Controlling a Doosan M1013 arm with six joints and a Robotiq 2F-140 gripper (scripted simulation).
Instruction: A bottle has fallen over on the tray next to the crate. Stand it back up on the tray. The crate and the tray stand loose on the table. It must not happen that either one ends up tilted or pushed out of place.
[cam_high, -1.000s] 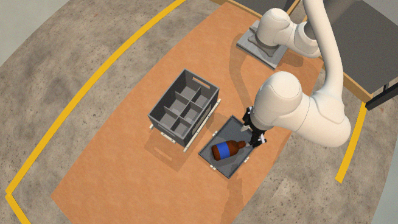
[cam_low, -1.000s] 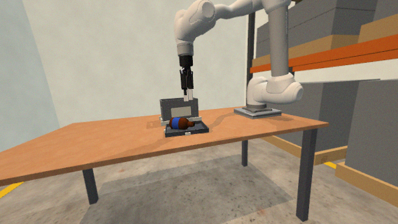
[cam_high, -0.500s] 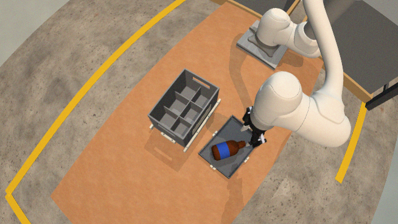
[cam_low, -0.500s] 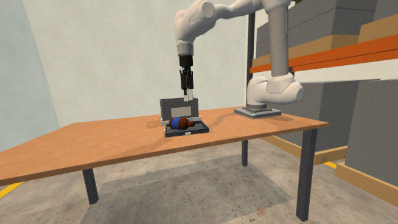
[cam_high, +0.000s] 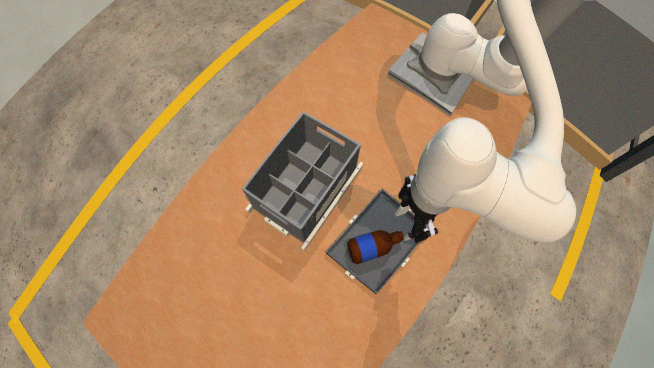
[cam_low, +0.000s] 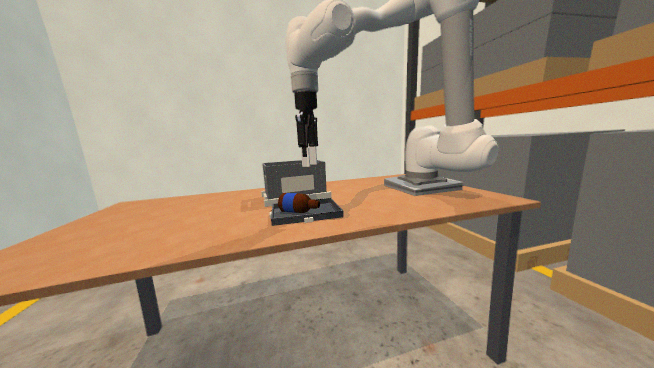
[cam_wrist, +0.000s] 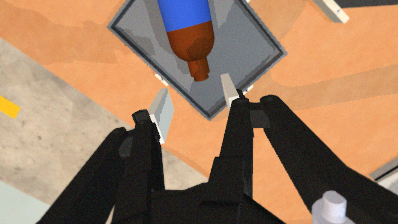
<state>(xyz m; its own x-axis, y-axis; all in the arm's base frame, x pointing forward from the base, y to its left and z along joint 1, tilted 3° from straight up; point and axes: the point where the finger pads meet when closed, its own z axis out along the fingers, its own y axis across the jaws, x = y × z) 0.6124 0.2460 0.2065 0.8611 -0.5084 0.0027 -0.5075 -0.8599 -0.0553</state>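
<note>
My gripper is now 40 mm short of the bottle, 20 mm to the left of it and 170 mm above it. The rest, counted from my hand: grey crate: 50 mm ahead, 290 mm to the right, 130 mm below; grey tray: 30 mm ahead, 30 mm to the right, 200 mm below.
</note>
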